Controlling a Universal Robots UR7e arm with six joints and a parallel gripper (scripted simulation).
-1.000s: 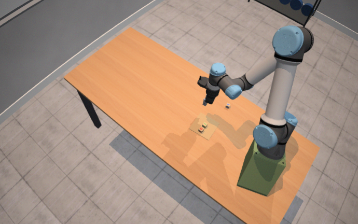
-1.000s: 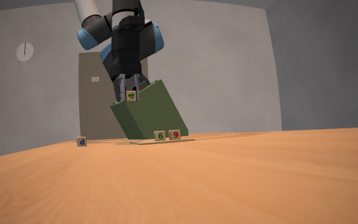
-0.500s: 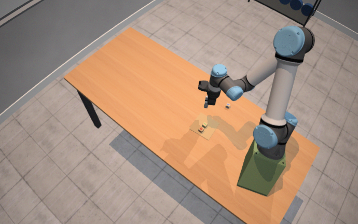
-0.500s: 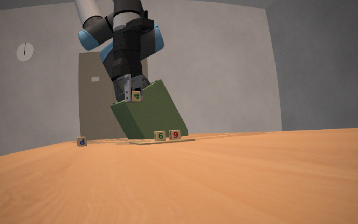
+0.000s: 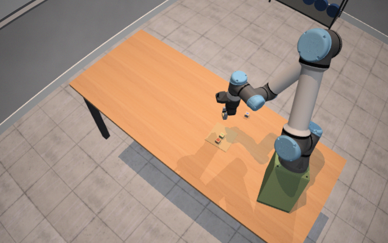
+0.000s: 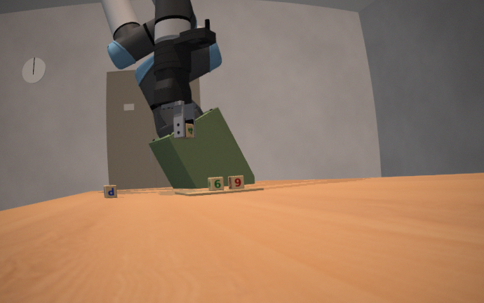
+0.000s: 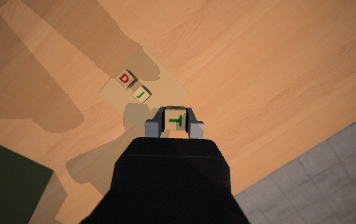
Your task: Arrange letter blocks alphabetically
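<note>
The thin tan mat lies 12 cm below my hand, 5 cm to the left of it and 5 cm behind it. The rest, counted from my hand: red D block 11 cm below, 10 cm to the left, 5 cm behind; then blue-marked block 16 cm to the right, 11 cm below, 6 cm behind.
</note>
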